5 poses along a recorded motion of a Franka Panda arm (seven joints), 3.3 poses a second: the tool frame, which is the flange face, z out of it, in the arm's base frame.
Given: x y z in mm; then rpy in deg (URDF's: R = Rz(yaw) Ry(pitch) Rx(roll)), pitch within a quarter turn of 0, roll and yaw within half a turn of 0.
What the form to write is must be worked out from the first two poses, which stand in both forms.
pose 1, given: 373.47, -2.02, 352.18, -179.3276, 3.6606, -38.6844
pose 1, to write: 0.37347, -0.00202, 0.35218, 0.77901, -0.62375, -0.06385, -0.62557, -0.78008, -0.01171
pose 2, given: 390.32, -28.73, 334.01, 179.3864, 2.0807, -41.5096
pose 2, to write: 0.39032, -0.02873, 0.33401, 0.74835, -0.66231, -0.03631, -0.66242, -0.74906, 0.01070
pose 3, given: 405.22, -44.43, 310.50, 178.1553, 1.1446, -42.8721
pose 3, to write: 0.40522, -0.04443, 0.31050, 0.73273, -0.68023, -0.01998, -0.67954, -0.73293, 0.03218
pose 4, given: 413.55, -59.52, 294.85, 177.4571, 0.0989, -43.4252
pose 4, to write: 0.41355, -0.05952, 0.29485, 0.72627, -0.68741, -0.00173, -0.68667, -0.72561, 0.04437
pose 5, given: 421.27, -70.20, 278.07, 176.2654, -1.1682, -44.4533
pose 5, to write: 0.42127, -0.07020, 0.27807, 0.71367, -0.70018, 0.02039, -0.69979, -0.71138, 0.06512
